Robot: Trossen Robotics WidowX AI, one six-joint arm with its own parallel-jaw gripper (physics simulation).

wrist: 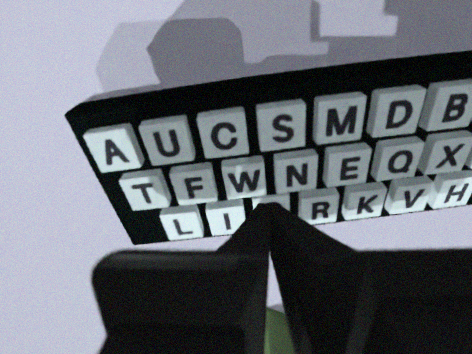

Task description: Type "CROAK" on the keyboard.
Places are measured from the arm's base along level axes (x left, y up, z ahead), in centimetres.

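Pixels of known places: gripper, between the fingertips: [266,213].
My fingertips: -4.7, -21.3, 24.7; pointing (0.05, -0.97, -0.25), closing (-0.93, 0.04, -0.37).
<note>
Behind a point stands the place of what it marks, as x, y, z.
The black keyboard [117,220] @(1.8, -21.5, 26.9) with pale keys lies tilted across the wrist view, its right part cut off by the view's edge. The C key [223,136] @(-4.5, -21.0, 29.1) is in the far row, with the A key [114,150] @(-0.6, -21.0, 30.1) at that row's left end. The R key [319,207] @(-6.9, -21.0, 24.4) and the K key [366,202] @(-8.9, -21.0, 23.8) are in the near row. The O key does not show with a readable letter. My gripper [267,213] @(-4.7, -21.3, 24.7) is shut and empty. Its fingertips cover most of a key between I and R, hiding its letter. Whether the tips touch it, I cannot tell.
A pale surface [40,200] @(5.7, -22.6, 28.8) lies around the keyboard. Grey shadows fall on it beyond the far edge, and a lighter angular patch shows at the top right. Part of a green thing [278,335] @(-1.9, -20.7, 13.8) shows between the fingers at the bottom.
</note>
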